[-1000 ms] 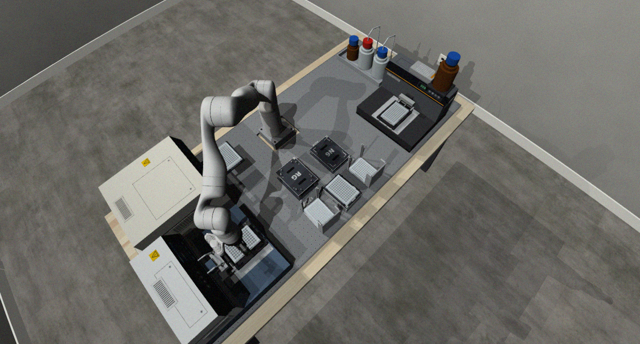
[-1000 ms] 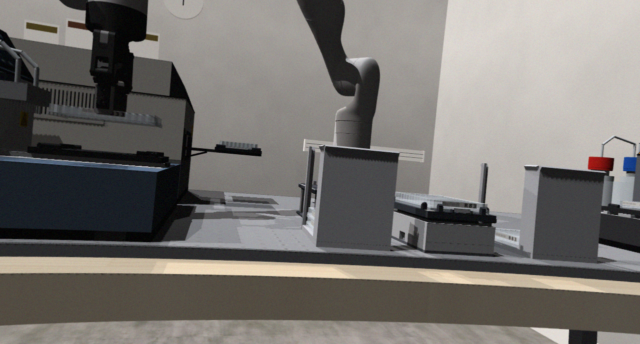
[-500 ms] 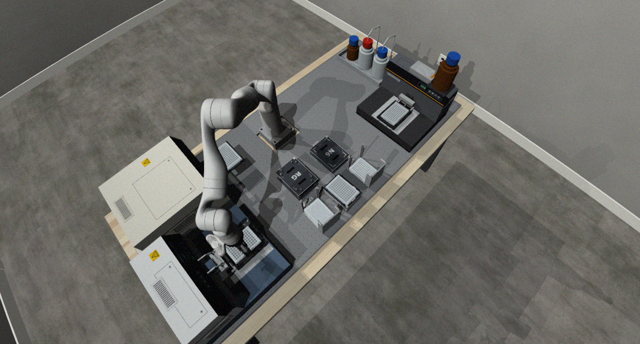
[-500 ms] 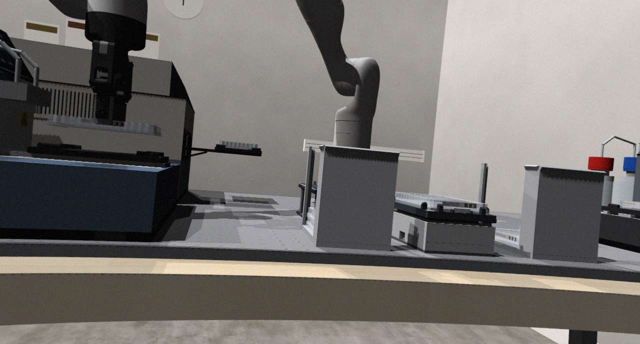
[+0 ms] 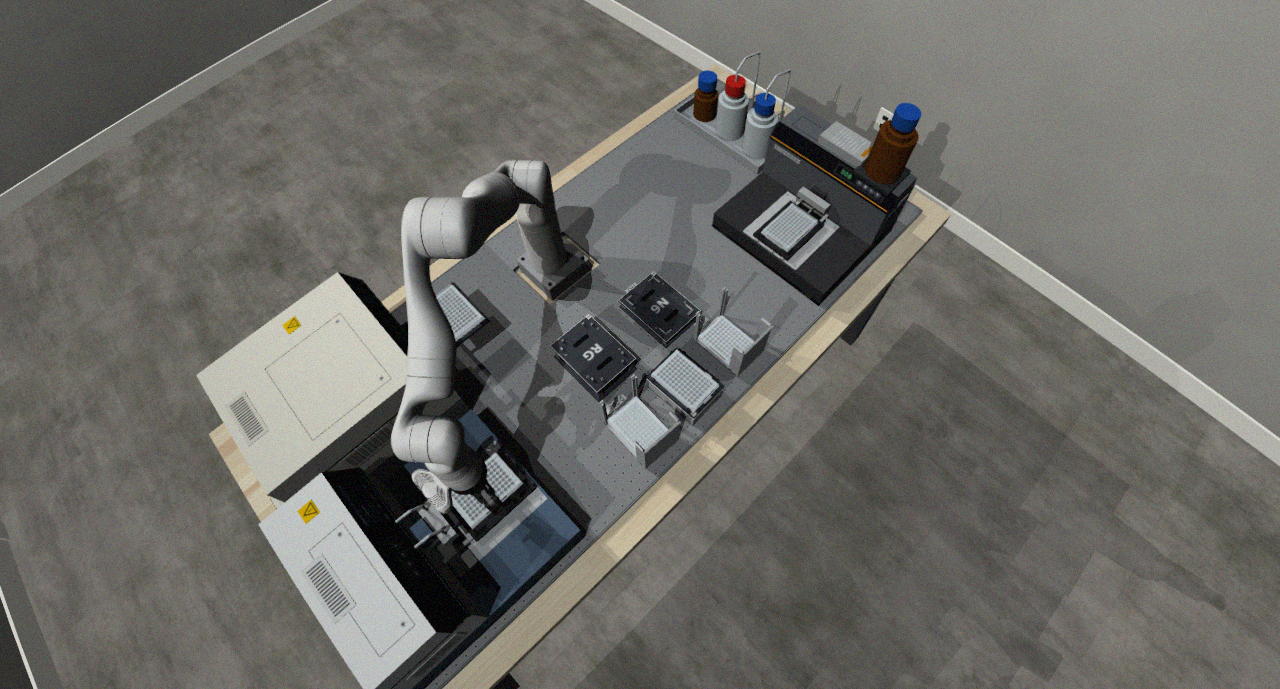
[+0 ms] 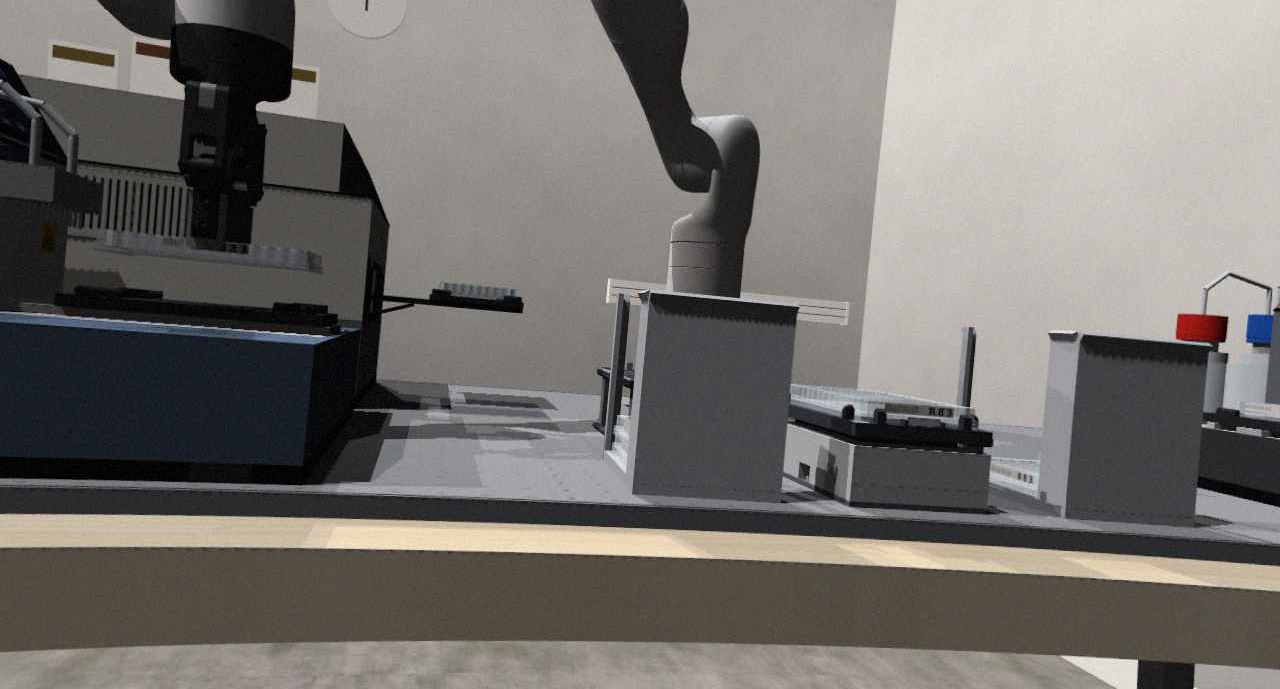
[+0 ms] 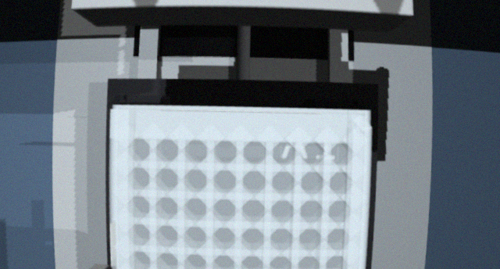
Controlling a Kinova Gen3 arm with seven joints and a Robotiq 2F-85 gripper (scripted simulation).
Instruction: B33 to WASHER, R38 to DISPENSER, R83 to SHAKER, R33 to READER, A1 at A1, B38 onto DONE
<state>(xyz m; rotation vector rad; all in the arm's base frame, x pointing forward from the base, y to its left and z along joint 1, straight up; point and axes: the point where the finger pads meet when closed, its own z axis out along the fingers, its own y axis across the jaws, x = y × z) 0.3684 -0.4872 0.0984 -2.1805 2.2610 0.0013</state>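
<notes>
Now: the washer manifold 100 mm to the right of my hand and 20 mm above it. From my hand the other things lie so: RG nest (90 mm behind, 370 mm to the left, 80 mm below); plate B38 (110 mm ahead, 330 mm to the left, 110 mm below); plate B33 (10 mm below).
</notes>
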